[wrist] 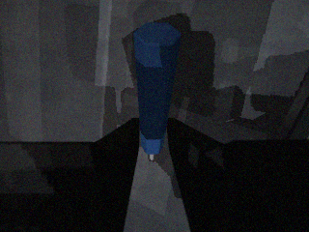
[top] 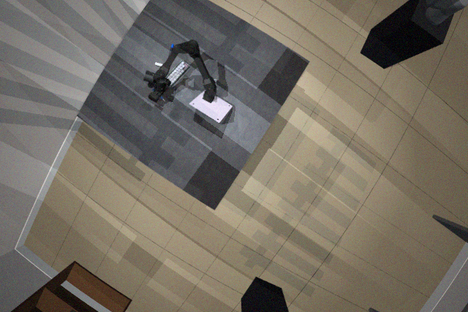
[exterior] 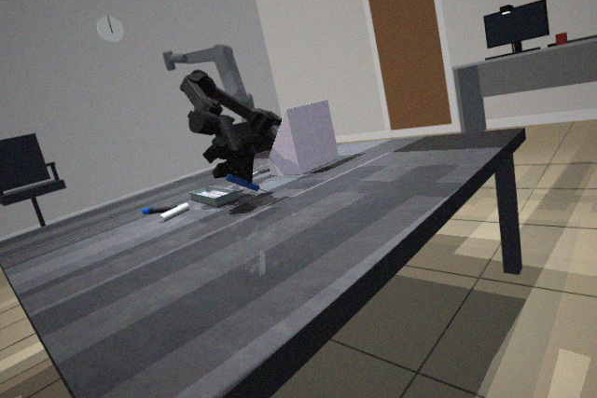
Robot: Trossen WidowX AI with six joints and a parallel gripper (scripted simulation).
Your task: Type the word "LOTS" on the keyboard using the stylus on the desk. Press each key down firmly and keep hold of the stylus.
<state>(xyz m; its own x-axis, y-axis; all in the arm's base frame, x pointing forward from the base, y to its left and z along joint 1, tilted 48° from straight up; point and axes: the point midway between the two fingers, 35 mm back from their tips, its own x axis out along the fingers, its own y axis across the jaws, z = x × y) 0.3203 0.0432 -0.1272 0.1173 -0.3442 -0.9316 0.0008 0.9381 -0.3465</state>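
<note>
The blue hexagonal stylus lies 10 mm below my gripper tip and 10 mm behind it. From my gripper tip the other things lie so: blue-tipped dark pen (340 mm to the right, 110 mm ahead, 40 mm below); then white cylinder (200 mm to the right, 120 mm ahead, 40 mm below).
</note>
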